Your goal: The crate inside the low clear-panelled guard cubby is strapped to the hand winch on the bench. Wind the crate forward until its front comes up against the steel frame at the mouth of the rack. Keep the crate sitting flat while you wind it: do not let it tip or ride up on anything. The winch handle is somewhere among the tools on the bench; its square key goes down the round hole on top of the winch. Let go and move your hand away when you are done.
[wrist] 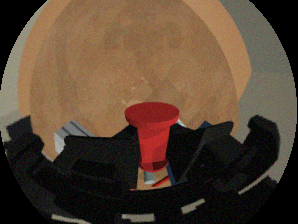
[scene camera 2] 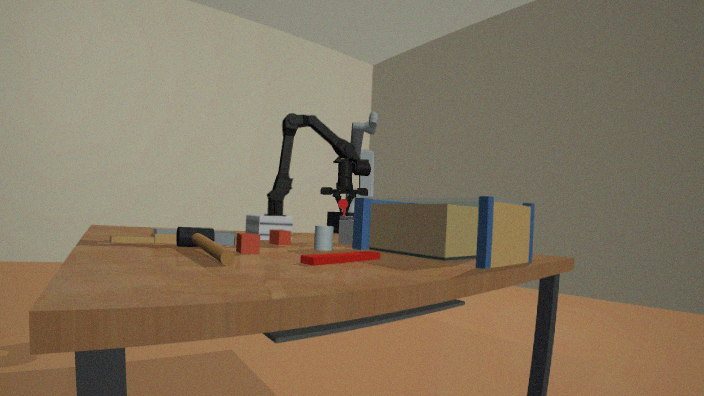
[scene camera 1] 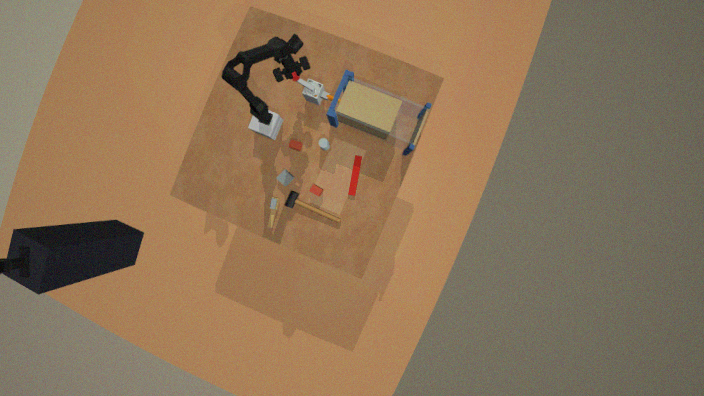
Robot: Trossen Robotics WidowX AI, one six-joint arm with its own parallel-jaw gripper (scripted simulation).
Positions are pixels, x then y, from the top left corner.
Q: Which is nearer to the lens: the red bar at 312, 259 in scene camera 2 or the mallet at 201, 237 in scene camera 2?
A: The red bar.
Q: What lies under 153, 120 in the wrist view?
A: A red knob.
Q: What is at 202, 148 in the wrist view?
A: The gripper.
